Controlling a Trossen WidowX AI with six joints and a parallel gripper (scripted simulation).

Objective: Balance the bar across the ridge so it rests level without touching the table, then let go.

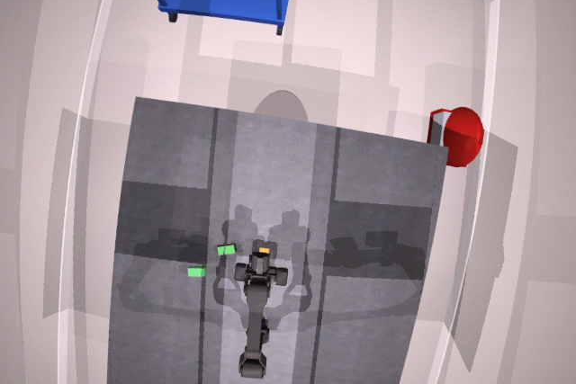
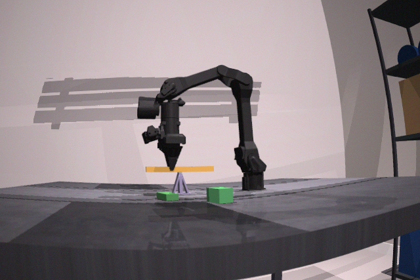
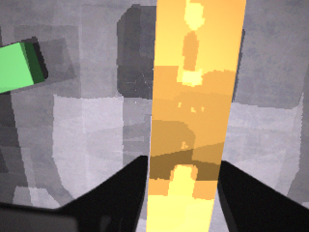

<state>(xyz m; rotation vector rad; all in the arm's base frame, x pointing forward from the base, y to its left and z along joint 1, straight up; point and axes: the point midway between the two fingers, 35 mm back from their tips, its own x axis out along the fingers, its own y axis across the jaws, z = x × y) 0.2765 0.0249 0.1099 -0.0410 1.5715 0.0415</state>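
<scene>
Now: gripper tip 30 mm past the bar.
</scene>
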